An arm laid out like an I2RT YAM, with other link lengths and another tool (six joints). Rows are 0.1 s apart.
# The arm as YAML. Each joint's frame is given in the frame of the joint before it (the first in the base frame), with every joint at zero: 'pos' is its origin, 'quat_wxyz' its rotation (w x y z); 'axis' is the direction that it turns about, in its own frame. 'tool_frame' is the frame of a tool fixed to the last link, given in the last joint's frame.
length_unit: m
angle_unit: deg
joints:
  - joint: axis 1
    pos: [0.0, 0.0, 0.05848]
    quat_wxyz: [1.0, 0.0, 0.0, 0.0]
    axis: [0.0, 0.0, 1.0]
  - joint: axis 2
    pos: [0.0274, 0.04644, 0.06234]
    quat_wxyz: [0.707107, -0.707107, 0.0, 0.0]
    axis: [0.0, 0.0, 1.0]
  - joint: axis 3
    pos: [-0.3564, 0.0, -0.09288]
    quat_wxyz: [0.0, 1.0, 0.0, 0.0]
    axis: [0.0, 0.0, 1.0]
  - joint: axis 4
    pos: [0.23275, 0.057, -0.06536]
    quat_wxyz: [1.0, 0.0, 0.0, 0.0]
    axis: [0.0, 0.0, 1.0]
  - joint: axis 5
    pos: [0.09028, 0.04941, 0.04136]
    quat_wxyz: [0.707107, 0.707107, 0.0, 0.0]
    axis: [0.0, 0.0, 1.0]
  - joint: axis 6
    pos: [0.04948, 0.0, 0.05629]
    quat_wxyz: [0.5, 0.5, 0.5, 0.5]
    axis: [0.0, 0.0, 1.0]
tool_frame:
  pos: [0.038, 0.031, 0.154]
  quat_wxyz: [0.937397, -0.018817, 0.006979, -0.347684]
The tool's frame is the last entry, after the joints.
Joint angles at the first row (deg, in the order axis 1, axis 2, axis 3, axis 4, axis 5, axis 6):
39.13 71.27 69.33 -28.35 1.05 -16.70
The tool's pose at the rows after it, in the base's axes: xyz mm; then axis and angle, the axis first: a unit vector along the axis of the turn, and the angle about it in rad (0 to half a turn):
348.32, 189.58, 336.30, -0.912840, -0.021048, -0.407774, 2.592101
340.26, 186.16, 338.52, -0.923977, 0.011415, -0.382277, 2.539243
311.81, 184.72, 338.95, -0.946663, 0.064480, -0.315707, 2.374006
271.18, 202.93, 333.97, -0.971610, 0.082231, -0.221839, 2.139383
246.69, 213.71, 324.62, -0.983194, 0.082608, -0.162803, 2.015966
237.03, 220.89, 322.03, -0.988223, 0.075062, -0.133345, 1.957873
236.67, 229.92, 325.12, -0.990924, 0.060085, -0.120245, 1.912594
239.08, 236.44, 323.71, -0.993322, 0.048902, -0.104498, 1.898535
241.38, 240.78, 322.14, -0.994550, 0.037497, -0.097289, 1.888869
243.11, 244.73, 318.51, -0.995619, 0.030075, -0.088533, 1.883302
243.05, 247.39, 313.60, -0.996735, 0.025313, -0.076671, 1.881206
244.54, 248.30, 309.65, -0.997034, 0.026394, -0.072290, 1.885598
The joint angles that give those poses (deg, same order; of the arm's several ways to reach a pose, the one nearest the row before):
38.34 72.72 71.67 -30.67 0.09 -14.70
36.68 72.37 73.73 -33.81 -3.21 -10.39
31.73 69.76 74.09 -36.93 -15.19 -2.13
26.65 66.26 68.40 -32.91 -33.13 5.80
24.38 64.10 62.07 -27.04 -42.91 10.45
23.63 63.72 59.25 -23.42 -47.60 12.57
23.56 64.44 57.93 -19.45 -50.61 13.96
23.54 66.07 57.96 -18.20 -52.60 13.84
23.50 67.18 57.75 -17.00 -53.95 13.37
23.60 68.23 57.32 -15.88 -54.96 13.10
23.61 69.11 56.87 -15.38 -55.98 12.76
23.64 69.69 56.65 -15.22 -56.05 12.55

